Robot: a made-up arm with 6 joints.
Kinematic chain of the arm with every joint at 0, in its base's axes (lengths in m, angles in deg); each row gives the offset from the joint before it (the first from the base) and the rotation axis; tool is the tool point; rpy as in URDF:
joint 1: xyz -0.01 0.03 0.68 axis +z
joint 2: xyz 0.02 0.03 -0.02 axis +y
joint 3: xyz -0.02 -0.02 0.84 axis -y
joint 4: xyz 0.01 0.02 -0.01 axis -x
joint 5: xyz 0.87 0 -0.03 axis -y
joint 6: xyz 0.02 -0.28 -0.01 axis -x
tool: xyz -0.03 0.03 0 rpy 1.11 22.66 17.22
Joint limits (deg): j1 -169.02..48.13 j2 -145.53..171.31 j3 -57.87..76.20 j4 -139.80..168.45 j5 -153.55..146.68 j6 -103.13..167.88
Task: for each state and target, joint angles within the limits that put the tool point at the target. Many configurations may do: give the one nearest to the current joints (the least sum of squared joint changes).
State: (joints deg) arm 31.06 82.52 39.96 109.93 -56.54 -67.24
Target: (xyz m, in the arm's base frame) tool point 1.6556 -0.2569 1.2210
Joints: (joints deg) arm -12.25 67.32 64.87 101.75 -60.37 -70.97
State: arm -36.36 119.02 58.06 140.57 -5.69 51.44
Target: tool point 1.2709 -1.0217 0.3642
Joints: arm -46.45 84.28 44.85 143.61 -9.68 50.46
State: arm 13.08 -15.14 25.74 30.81 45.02 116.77
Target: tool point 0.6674 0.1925 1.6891
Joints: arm 35.80 -15.68 -4.09 23.10 43.65 115.42
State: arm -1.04 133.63 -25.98 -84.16 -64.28 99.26
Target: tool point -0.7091 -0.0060 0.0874
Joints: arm 11.36 171.31 -5.88 -94.74 -46.82 112.58
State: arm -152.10 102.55 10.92 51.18 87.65 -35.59
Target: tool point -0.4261 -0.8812 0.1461
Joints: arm -105.38 66.77 -20.67 51.70 86.90 -35.94
